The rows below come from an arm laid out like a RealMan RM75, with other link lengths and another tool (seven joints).
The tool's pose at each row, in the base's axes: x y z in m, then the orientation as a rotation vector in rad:
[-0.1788 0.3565 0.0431 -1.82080 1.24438 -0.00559]
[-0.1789 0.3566 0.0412 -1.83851 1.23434 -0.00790]
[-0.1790 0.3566 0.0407 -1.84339 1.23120 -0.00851]
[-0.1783 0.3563 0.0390 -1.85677 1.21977 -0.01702]
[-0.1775 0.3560 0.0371 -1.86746 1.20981 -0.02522]
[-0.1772 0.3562 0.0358 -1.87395 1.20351 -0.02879]
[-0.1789 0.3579 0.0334 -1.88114 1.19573 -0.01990]
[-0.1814 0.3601 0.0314 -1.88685 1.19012 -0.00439]
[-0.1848 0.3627 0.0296 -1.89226 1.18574 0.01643]
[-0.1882 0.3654 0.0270 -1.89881 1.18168 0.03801]
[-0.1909 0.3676 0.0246 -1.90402 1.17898 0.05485]
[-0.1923 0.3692 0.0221 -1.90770 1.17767 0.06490]
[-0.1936 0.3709 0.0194 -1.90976 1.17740 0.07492]
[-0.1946 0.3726 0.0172 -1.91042 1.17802 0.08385]
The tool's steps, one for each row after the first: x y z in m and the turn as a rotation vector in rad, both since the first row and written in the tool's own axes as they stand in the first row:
[0.0007 0.0013 0.0011 -0.01024 0.00092 -0.01404]
[0.0009 0.0017 0.0014 -0.01298 0.00096 -0.01811]
[0.0022 0.0024 0.0025 -0.01693 0.00360 -0.03343]
[0.0037 0.0031 0.0038 -0.01936 0.00612 -0.04665]
[0.0043 0.0037 0.0049 -0.02135 0.00669 -0.05430]
[0.0033 0.0064 0.0066 -0.02849 -0.00079 -0.05859]
[0.0013 0.0094 0.0081 -0.03775 -0.01141 -0.05859]
[-0.0015 0.0129 0.0094 -0.04936 -0.02452 -0.05579]
[-0.0040 0.0169 0.0111 -0.06238 -0.03745 -0.05299]
[-0.0059 0.0203 0.0128 -0.07283 -0.04718 -0.05056]
[-0.0066 0.0229 0.0147 -0.07963 -0.05260 -0.04916]
[-0.0073 0.0255 0.0168 -0.08543 -0.05791 -0.04651]
[-0.0081 0.0276 0.0188 -0.08991 -0.06252 -0.04317]

